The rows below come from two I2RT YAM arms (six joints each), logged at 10 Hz.
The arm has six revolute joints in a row. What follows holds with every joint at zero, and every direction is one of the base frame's.
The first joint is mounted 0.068 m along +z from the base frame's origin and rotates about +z.
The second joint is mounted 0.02 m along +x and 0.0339 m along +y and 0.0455 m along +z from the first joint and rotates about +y.
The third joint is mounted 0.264 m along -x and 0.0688 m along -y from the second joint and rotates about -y.
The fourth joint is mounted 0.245 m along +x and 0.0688 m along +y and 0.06 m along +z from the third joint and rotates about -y.
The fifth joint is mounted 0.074 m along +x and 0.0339 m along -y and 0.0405 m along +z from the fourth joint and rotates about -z.
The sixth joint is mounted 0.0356 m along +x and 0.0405 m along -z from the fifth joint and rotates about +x.
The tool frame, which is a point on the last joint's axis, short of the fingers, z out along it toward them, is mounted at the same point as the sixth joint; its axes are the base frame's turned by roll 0, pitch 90 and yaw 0 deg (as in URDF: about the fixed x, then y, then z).
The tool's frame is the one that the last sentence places.
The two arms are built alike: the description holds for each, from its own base.
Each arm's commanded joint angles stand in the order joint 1, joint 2, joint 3, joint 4, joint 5, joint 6.
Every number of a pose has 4 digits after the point. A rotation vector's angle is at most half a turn.
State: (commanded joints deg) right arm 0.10 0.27 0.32 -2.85 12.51 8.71; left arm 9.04 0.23 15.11 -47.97 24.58 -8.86
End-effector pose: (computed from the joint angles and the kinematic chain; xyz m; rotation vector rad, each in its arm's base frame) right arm 0.1096 -0.0075 0.1696 0.2884 1.5929 -0.0582; left arm 0.0680 -0.0042 0.1774 -0.0821 2.1221 -0.4577
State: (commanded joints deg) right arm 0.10 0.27 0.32 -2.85 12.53 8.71; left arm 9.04 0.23 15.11 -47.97 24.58 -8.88
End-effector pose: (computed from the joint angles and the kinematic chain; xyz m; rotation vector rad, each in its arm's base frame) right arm 0.1096 -0.0075 0.1696 0.2887 1.5929 -0.0585; left arm 0.0680 -0.0042 0.1774 -0.0825 2.1221 -0.4579
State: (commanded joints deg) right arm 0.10 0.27 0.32 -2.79 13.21 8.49; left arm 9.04 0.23 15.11 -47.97 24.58 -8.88
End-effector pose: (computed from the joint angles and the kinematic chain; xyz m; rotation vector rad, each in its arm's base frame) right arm 0.1095 -0.0079 0.1698 0.2947 1.5908 -0.0709; left arm 0.0680 -0.0042 0.1774 -0.0825 2.1221 -0.4579
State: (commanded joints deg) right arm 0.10 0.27 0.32 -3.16 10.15 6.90; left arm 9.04 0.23 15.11 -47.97 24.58 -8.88
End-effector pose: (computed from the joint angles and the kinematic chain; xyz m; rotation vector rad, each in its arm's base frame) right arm 0.1098 -0.0061 0.1690 0.2319 1.6078 -0.0499; left arm 0.0680 -0.0042 0.1774 -0.0825 2.1221 -0.4579
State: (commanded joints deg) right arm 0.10 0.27 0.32 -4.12 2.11 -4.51; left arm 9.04 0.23 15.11 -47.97 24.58 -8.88
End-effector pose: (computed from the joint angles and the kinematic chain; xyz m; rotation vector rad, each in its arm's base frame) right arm 0.1103 -0.0011 0.1672 -0.0379 1.6421 -0.0891; left arm 0.0680 -0.0042 0.1774 -0.0825 2.1221 -0.4579
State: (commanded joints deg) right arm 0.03 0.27 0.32 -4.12 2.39 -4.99; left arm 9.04 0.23 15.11 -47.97 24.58 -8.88
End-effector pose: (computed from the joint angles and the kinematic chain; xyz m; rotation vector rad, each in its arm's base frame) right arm 0.1102 -0.0014 0.1672 -0.0400 1.6422 -0.1004; left arm 0.0680 -0.0042 0.1774 -0.0825 2.1221 -0.4579
